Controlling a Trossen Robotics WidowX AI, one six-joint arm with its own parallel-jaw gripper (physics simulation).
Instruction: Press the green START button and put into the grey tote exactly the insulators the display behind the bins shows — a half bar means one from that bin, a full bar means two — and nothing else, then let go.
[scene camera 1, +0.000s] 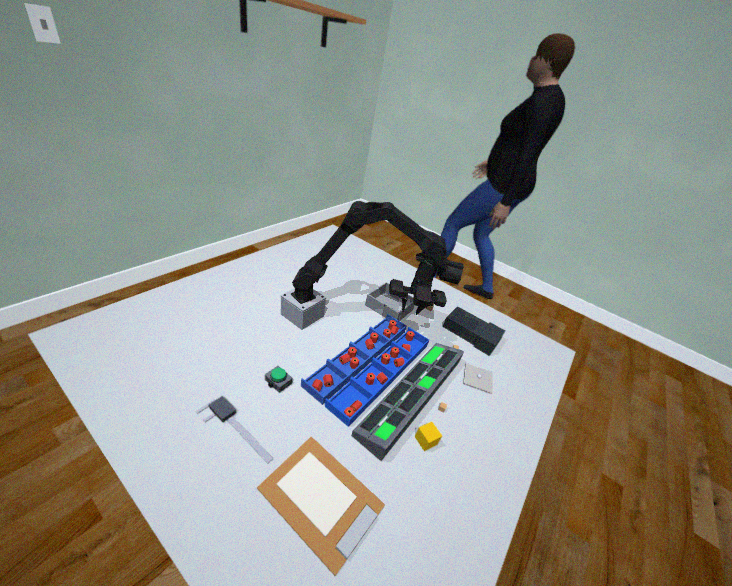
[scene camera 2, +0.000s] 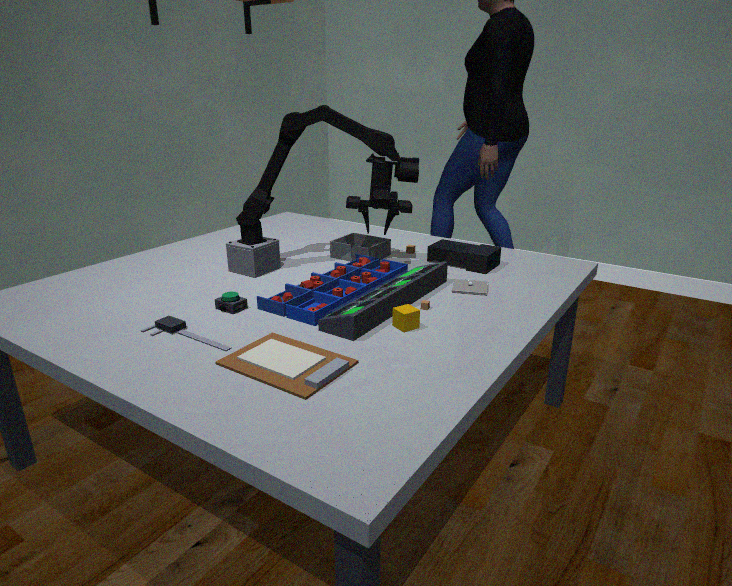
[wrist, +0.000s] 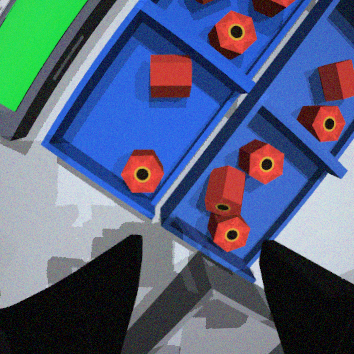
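Note:
My gripper (scene camera 1: 411, 311) (scene camera 2: 377, 233) (wrist: 201, 248) is part open and empty, pointing down above the grey tote (scene camera 2: 347, 249) (wrist: 165, 310). Part of the tote's inside shows in the wrist view, with a shadow on its floor. Blue bins (scene camera 1: 344, 400) (scene camera 2: 305, 314) (wrist: 115, 110) stand in two rows and hold red hexagonal insulators (scene camera 1: 354, 362) (scene camera 2: 337, 292) (wrist: 142, 172). In the wrist view, the left end bin holds two and the right end bin three. The display (scene camera 1: 384, 452) (wrist: 60, 75) has three bright green patches, the far one largest. The green START button (scene camera 1: 278, 373) (scene camera 2: 230, 296) stands left of the bins.
A black box (scene camera 1: 473, 330) (scene camera 2: 463, 254) stands right of the tote. A yellow cube (scene camera 1: 428, 435) (scene camera 2: 405, 317) and a pale square plate (scene camera 1: 478, 377) (scene camera 2: 470, 286) lie beyond the display. A caliper (scene camera 1: 222, 408) and a clipboard (scene camera 1: 294, 507) lie in front. A person (scene camera 1: 518, 140) stands behind the table.

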